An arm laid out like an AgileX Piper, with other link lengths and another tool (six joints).
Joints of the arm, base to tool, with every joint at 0 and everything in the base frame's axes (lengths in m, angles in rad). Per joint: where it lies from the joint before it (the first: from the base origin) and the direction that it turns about. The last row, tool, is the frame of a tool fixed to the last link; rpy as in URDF.
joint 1: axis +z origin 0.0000 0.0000 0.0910
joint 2: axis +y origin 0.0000 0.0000 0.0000
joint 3: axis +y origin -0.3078 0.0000 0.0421
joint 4: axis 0.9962 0 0.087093 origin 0.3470 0.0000 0.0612
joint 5: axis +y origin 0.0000 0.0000 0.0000
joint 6: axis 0.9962 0 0.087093 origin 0.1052 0.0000 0.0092
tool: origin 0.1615 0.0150 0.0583 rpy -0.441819 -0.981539 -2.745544
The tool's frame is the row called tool.
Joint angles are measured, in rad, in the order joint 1, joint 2, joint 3, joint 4, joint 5, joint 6. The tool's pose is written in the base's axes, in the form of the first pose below.
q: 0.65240 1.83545 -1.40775 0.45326 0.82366 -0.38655
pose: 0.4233 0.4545 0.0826 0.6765 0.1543 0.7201 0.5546 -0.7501 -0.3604
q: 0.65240 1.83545 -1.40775 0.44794 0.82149 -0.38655
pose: 0.4241 0.4540 0.0823 0.6729 0.1570 0.7228 0.5570 -0.7507 -0.3554
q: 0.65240 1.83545 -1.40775 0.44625 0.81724 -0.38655
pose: 0.4252 0.4540 0.0827 0.6699 0.1558 0.7259 0.5576 -0.7511 -0.3534
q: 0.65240 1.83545 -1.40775 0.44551 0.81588 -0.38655
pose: 0.4256 0.4540 0.0828 0.6689 0.1556 0.7269 0.5579 -0.7513 -0.3526
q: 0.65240 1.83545 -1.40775 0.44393 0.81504 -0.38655
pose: 0.4259 0.4538 0.0827 0.6677 0.1563 0.7278 0.5586 -0.7514 -0.3511
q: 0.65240 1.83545 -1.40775 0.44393 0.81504 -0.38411
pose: 0.4260 0.4538 0.0827 0.6689 0.1547 0.7271 0.5566 -0.7525 -0.3520
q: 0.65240 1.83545 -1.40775 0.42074 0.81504 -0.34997
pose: 0.4289 0.4500 0.0804 0.6749 0.1491 0.7226 0.5391 -0.7684 -0.3449
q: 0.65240 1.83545 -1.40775 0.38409 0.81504 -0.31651
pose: 0.4326 0.4443 0.0770 0.6740 0.1539 0.7225 0.5278 -0.7846 -0.3253
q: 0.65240 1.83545 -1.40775 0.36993 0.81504 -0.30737
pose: 0.4340 0.4422 0.0758 0.6717 0.1583 0.7237 0.5266 -0.7892 -0.3161
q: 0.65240 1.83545 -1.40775 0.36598 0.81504 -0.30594
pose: 0.4343 0.4416 0.0755 0.6705 0.1603 0.7244 0.5271 -0.7900 -0.3132
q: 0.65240 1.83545 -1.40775 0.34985 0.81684 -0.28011
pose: 0.4361 0.4387 0.0739 0.6761 0.1552 0.7203 0.5127 -0.8012 -0.3086
